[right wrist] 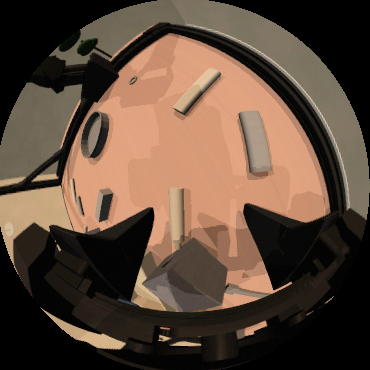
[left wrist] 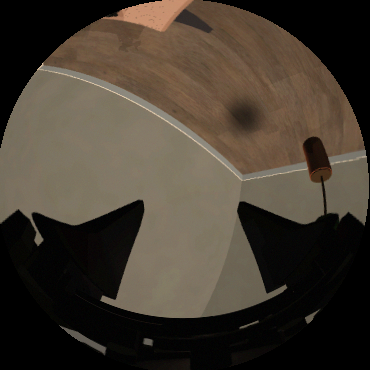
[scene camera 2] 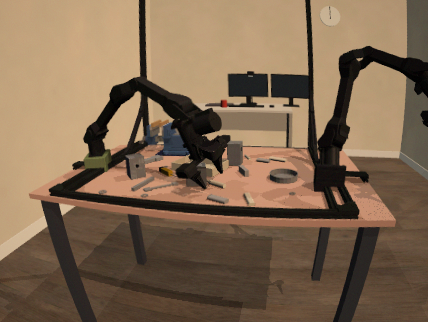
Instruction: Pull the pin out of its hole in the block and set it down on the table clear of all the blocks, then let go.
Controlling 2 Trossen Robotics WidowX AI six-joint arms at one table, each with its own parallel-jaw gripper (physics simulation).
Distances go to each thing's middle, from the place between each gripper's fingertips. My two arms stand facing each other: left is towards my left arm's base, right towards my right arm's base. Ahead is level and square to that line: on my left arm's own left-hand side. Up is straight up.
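Taking my left hand as the place to count from, I find the round dish (right wrist: 94, 133) 23 cm below it, 29 cm behind it and 52 cm to the right of it. The cream pin (right wrist: 175, 194) is 24 cm below my left hand, 73 cm to the right of it and 18 cm behind it, while the shallow tray (right wrist: 141, 295) is 23 cm below that hand, 84 cm to the right of it and 34 cm behind it. Going by their middles, of the things named here the tray is the farthest from my left hand.
My right hand is 2 cm above the pin and 4 cm past it. The dish is 2 cm below my right hand, 21 cm to the left of it and 15 cm behind it, and by its middle the dish is nearer to my right hand than to my left hand. As for the tray, it is 2 cm below my right hand, 12 cm to the right of it and 20 cm behind it.
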